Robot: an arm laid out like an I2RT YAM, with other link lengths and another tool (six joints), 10 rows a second.
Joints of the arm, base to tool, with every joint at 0 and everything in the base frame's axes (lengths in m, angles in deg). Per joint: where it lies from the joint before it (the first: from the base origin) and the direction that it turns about. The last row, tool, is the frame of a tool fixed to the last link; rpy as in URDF.
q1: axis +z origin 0 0 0.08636
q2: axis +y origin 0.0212 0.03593 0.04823
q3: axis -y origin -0.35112 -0.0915 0
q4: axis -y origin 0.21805 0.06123 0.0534
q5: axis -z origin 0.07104 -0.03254 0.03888
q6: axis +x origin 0.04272 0 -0.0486
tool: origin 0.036 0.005 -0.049 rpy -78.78 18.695 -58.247
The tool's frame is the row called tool.
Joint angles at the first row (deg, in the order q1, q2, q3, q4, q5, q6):
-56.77, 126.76, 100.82, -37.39, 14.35, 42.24
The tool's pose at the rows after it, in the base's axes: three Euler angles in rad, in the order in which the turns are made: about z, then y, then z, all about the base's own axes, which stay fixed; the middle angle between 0 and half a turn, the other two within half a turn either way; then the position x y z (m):
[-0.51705 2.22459 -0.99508 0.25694 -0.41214 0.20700]
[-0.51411 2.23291 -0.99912 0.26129 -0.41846 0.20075]
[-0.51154 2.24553 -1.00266 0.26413 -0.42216 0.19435]
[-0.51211 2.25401 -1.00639 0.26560 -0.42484 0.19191]
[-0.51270 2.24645 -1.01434 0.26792 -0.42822 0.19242]
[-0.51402 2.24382 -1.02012 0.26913 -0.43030 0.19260]
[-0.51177 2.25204 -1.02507 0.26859 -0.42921 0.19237]
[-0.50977 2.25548 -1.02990 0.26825 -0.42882 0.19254]
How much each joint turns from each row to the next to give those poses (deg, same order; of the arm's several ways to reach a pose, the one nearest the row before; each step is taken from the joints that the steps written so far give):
0.00, 0.92, 1.22, -1.04, 0.02, 0.04
0.00, 1.83, 2.10, -0.84, 0.02, 0.37
0.02, 1.45, 1.35, -0.72, 0.02, 0.35
-0.02, 0.89, 1.27, -0.89, 0.09, 0.16
0.02, 0.53, 1.18, -0.33, 0.22, 0.41
0.00, 0.37, 0.81, -0.35, 0.18, 0.24
0.00, 0.02, 0.04, -0.59, 0.04, 0.40
-0.02, 0.00, 0.07, -0.35, 0.04, 0.35

